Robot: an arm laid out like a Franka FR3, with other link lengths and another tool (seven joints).
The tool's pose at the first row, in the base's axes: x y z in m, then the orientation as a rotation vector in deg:
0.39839, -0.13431, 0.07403, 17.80, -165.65, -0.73
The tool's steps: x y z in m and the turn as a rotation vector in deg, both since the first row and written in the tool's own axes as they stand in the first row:
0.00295, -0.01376, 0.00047, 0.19, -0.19, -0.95
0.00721, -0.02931, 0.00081, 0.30, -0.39, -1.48
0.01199, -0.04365, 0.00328, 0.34, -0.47, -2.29
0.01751, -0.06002, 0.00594, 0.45, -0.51, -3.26
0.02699, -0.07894, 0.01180, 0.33, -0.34, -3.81
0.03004, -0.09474, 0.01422, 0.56, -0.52, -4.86
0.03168, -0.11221, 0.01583, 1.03, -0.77, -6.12
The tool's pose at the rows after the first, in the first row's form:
0.39835, -0.14839, 0.07379, 19.22, -165.71, -0.65
0.39746, -0.16449, 0.07392, 20.03, -165.83, -0.61
0.39534, -0.17955, 0.07213, 21.22, -165.77, -0.70
0.39289, -0.19676, 0.07027, 22.64, -165.64, -0.72
0.38648, -0.21734, 0.06611, 23.40, -165.35, -0.96
0.38631, -0.23347, 0.06393, 24.98, -165.34, -0.83
0.38803, -0.25092, 0.06216, 26.91, -165.35, -0.41

